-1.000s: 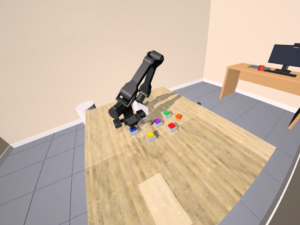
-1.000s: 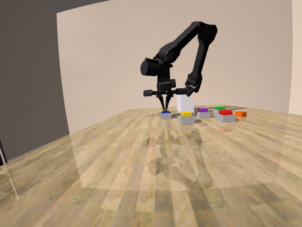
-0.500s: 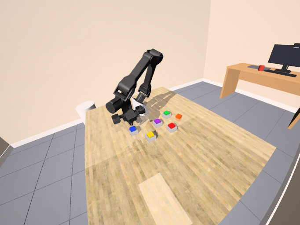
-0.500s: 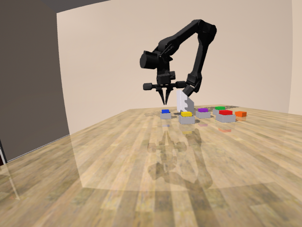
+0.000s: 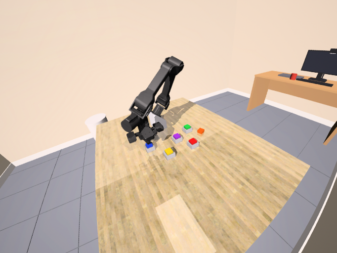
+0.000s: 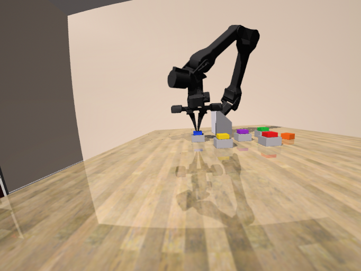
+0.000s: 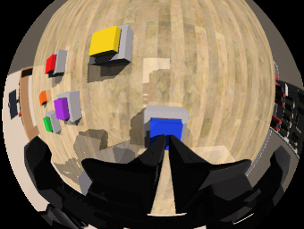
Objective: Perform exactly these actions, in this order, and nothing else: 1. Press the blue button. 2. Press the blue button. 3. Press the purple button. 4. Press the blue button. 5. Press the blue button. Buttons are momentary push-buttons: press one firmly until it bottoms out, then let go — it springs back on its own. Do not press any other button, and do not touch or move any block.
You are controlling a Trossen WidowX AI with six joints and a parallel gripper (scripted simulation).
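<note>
Now: gripper tip 10 mm above the blue button. The rest, counted from my gripper tip: red button: 220 mm to the left, 100 mm ahead, 10 mm below; then purple button: 170 mm to the left, 20 mm ahead, 10 mm below; then yellow button: 100 mm ahead, 80 mm to the left, 10 mm below.
</note>
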